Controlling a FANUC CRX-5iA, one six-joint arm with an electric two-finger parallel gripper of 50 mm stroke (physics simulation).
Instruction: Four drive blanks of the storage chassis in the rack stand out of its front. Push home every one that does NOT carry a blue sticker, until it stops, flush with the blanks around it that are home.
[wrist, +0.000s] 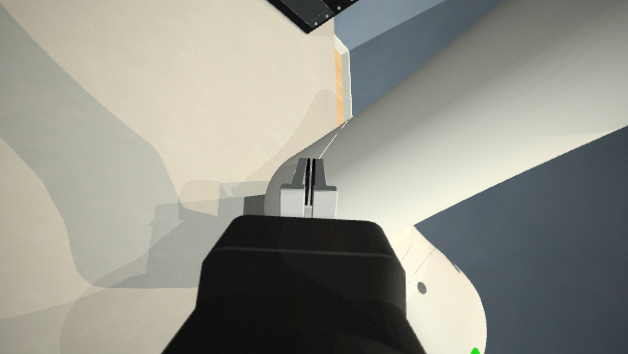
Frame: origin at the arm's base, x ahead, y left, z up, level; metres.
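Seen in the pictures: gripper, fingertip midpoint: (310, 172).
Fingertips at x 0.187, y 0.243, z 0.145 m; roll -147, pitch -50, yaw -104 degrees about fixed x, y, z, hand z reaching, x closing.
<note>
A point is followed by its place in that frame.
My gripper (310, 172) {x 0.187, y 0.243, z 0.145 m} is shut, its two fingertips together with nothing between them. It is in front of the robot's own pale arm in the wrist view. A corner of a black slotted body (315, 15) {x 0.716, y -0.177, z -0.102 m} shows at the top edge of the view, away from the fingers; I cannot tell whether it is part of the rack or the chassis. The drive blanks and the blue stickers do not show in this view.
The arm's white link (450, 105) {x 0.212, y 0.229, z 0.237 m} runs from the upper right to behind the fingers. A pale table top (240, 60) {x 0.506, y 0.057, z -0.180 m} with arm shadows lies at the left. A dark blue-grey floor (560, 240) shows at the right.
</note>
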